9 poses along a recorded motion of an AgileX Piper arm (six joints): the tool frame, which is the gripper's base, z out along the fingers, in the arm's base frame.
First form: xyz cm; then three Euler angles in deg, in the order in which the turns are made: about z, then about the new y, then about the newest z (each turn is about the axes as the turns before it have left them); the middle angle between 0 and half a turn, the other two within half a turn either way.
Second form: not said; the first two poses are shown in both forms.
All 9 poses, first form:
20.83 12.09 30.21 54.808 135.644 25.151
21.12 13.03 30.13 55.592 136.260 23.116
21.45 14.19 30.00 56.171 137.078 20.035
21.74 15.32 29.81 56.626 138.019 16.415
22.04 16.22 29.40 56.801 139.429 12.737
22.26 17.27 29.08 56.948 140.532 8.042
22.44 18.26 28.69 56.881 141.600 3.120
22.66 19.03 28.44 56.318 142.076 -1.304
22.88 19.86 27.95 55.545 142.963 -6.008
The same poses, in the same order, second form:
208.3 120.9 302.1 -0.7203 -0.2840 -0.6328 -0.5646 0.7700 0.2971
211.2 130.3 301.3 -0.6994 -0.3264 -0.6359 -0.5985 0.7537 0.2714
214.5 141.9 300.0 -0.6676 -0.3808 -0.6398 -0.6408 0.7314 0.2333
217.4 153.2 298.1 -0.6283 -0.4400 -0.6416 -0.6855 0.7031 0.1890
220.4 162.2 294.0 -0.5902 -0.4993 -0.6344 -0.7245 0.6742 0.1434
222.6 172.7 290.8 -0.5342 -0.5644 -0.6294 -0.7710 0.6306 0.0889
224.4 182.6 286.9 -0.4731 -0.6257 -0.6202 -0.8130 0.5813 0.0338
226.6 190.3 284.4 -0.4184 -0.6689 -0.6145 -0.8419 0.5395 -0.0140
228.8 198.6 279.5 -0.3628 -0.7138 -0.5990 -0.8673 0.4938 -0.0630

